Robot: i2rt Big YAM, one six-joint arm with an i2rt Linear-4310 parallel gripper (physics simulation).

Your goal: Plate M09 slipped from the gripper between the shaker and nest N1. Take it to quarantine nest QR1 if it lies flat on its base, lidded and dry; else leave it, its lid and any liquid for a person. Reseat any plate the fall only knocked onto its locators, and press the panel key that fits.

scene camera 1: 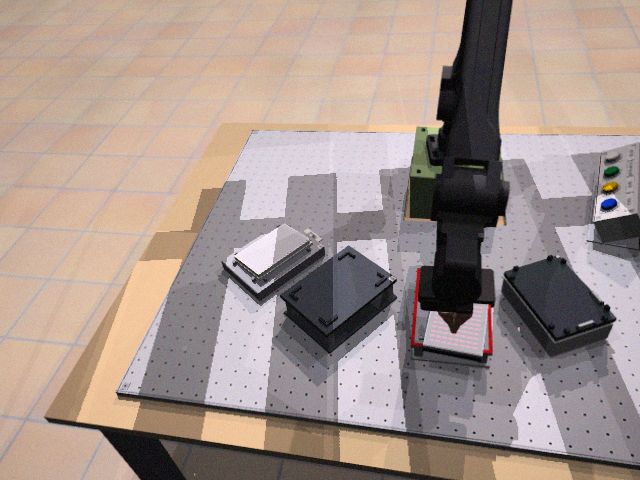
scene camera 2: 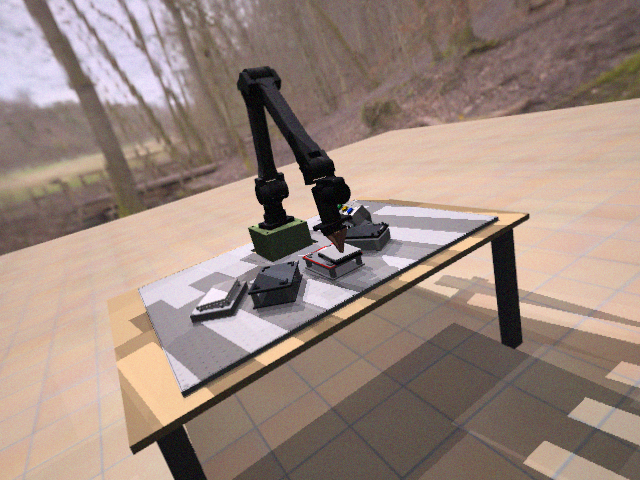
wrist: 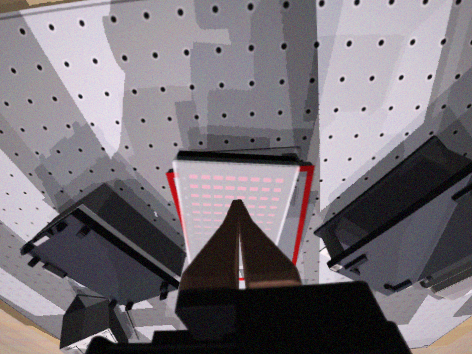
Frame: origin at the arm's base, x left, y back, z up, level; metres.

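Seen in the pictures: gripper, between the fingertips: (scene camera 1: 453, 330) (scene camera 2: 341, 252) (wrist: 237, 205); arm's base, origin of its link: (scene camera 2: 276, 224).
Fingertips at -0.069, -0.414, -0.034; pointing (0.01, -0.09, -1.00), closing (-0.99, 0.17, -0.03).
Note:
Pixels of each thing's top centre, then the offset from my fingertips to it, as dx, dy, dz. "spot": a spot on its surface instead.
- white plate with pink wells, centre of its top: (wrist: 232, 231) (scene camera 1: 457, 316) (scene camera 2: 338, 249) +0.010, +0.025, +0.003
- red-edged nest, centre of its top: (wrist: 243, 242) (scene camera 1: 452, 305) (scene camera 2: 330, 253) +0.008, +0.060, -0.014
- plate with a pale top, centre of its top: (scene camera 1: 272, 246) (scene camera 2: 218, 290) -0.303, +0.222, -0.014
- Key panel, centre of its top: (scene camera 1: 627, 173) (scene camera 2: 346, 201) +0.361, +0.319, +0.024
- black unit with corner locators, centre of its top: (wrist: 432, 251) (scene camera 1: 337, 284) (scene camera 2: 273, 273) -0.177, +0.107, -0.002
- black-topped unit with pegs, a spot on its surface: (wrist: 100, 250) spot: +0.150, +0.033, -0.005
My gripper (scene camera 1: 454, 331) (scene camera 2: 340, 251) (wrist: 237, 205) is shut, its fingertips together with nothing between them, over the plate; whether they touch it is unclear. The white plate with pink wells (scene camera 1: 473, 336) (scene camera 2: 352, 250) (wrist: 215, 175) lies on the red-edged nest (scene camera 1: 416, 310) (scene camera 2: 316, 261) (wrist: 304, 215). It sits off-centre, its dark front edge reaching past the nest's front. Its level and lid are hard to judge. Another plate with a pale top (scene camera 1: 273, 249) (scene camera 2: 214, 297) rests on a low grey unit at the left. Key panel (scene camera 1: 615, 193) (scene camera 2: 357, 211) stands at the right.
A black unit with corner locators (scene camera 1: 338, 291) (scene camera 2: 276, 275) (wrist: 395, 250) stands left of the red-edged nest in scene view 1. A black-topped unit with pegs (scene camera 1: 558, 294) (scene camera 2: 368, 229) (wrist: 100, 250) stands right. The green base block (scene camera 1: 422, 191) (scene camera 2: 281, 241) is behind.

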